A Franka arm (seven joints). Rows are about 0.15 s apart.
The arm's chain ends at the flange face. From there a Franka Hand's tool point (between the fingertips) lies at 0.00 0.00 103.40 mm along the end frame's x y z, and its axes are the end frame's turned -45 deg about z.
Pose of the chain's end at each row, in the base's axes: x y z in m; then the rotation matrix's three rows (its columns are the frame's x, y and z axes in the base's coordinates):
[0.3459 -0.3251 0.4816], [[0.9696 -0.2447 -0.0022], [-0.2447 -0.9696 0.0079], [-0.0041 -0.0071 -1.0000]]
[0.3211 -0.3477 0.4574], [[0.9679 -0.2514 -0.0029], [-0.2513 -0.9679 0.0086], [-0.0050 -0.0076 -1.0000]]
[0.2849 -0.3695 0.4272], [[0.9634 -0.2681 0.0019], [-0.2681 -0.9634 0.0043], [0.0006 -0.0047 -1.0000]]
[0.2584 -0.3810 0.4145], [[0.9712 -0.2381 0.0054], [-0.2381 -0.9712 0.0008], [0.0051 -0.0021 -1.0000]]
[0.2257 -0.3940 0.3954], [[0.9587 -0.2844 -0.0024], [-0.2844 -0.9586 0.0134], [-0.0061 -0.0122 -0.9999]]
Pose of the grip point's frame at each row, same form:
[0.3457 -0.3243 0.3782], [[0.8586 0.5126 -0.0022], [0.5126 -0.8586 0.0079], [0.0021 -0.0079 -1.0000]]
[0.3208 -0.3468 0.3540], [[0.8622 0.5066 -0.0029], [0.5067 -0.8621 0.0086], [0.0018 -0.0089 -1.0000]]
[0.2851 -0.3691 0.3238], [[0.8708 0.4917 0.0019], [0.4917 -0.8708 0.0043], [0.0037 -0.0029 -1.0000]]
[0.2590 -0.3809 0.3111], [[0.8551 0.5184 0.0054], [0.5184 -0.8551 0.0008], [0.0051 0.0021 -1.0000]]
[0.2255 -0.3926 0.2920], [[0.8790 0.4768 -0.0024], [0.4767 -0.8789 0.0134], [0.0043 -0.0129 -0.9999]]

